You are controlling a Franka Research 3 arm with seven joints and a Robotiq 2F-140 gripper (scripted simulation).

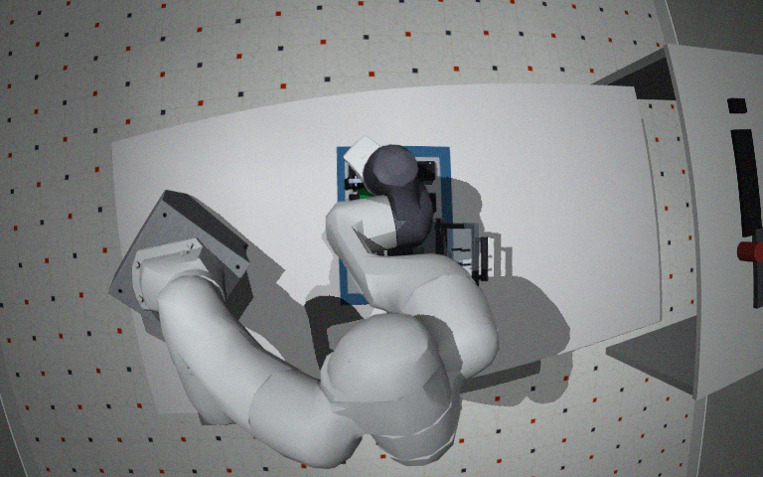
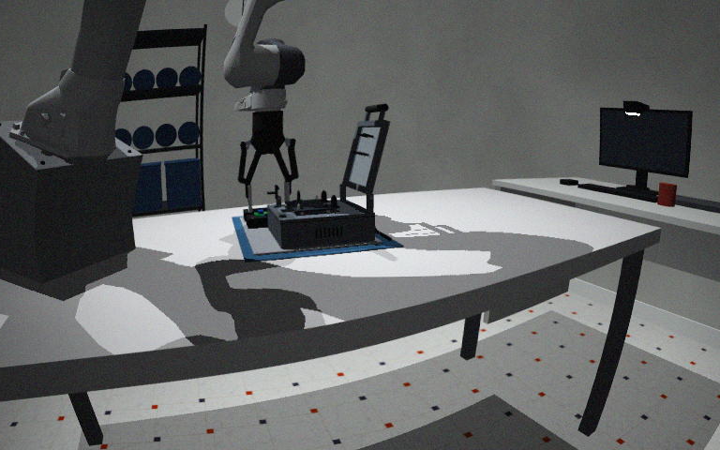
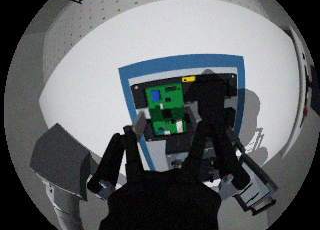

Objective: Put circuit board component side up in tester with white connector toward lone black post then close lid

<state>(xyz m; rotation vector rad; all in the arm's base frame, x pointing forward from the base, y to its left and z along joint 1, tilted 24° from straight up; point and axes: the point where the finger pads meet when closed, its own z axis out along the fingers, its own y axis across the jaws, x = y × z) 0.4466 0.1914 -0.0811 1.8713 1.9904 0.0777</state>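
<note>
My gripper is now 4 cm above the green circuit board. Also, from my hand: see-through lid 19 cm ahead, 17 cm to the right, 13 cm above.
</note>
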